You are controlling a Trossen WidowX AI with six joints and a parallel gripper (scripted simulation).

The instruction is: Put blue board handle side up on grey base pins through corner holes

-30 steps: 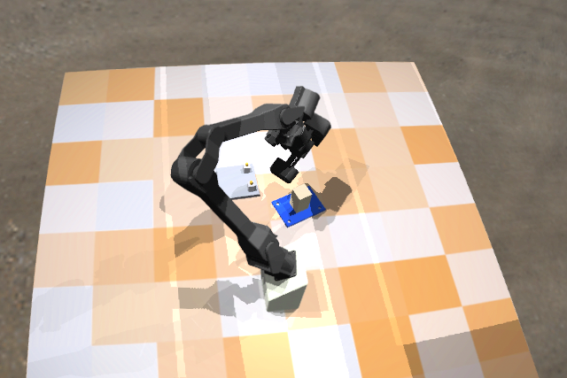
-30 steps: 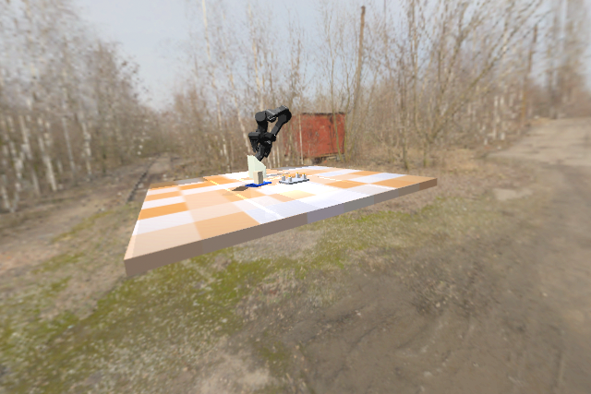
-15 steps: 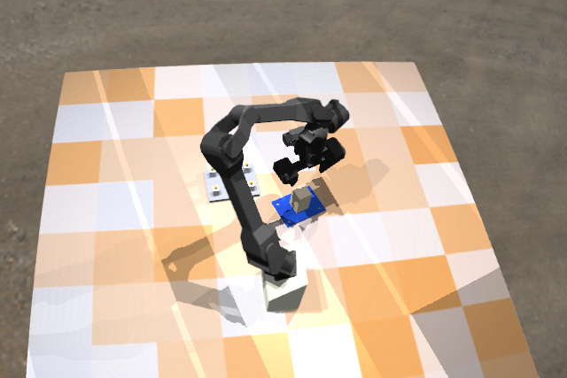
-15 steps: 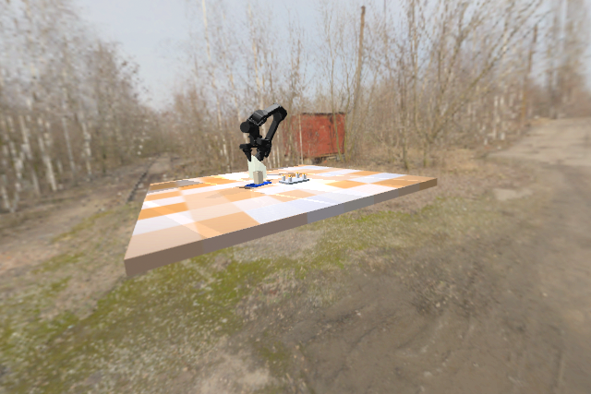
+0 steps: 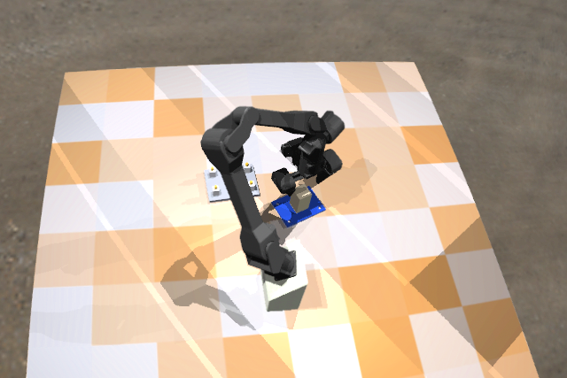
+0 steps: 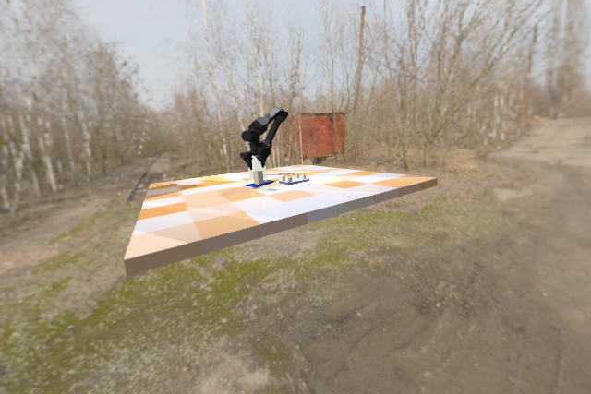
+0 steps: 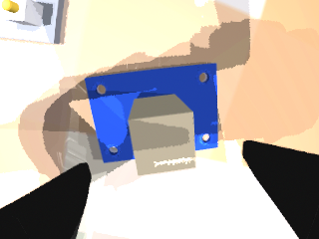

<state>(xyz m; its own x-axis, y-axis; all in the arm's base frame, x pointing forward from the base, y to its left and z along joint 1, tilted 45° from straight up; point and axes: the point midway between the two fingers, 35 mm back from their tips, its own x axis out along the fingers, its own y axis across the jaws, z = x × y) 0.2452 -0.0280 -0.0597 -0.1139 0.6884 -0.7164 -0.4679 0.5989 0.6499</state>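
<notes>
The flat blue board is 70 mm below my gripper tip. Also, from my gripper tip: grey base (70 mm ahead, 190 mm to the left, 90 mm below).
</notes>
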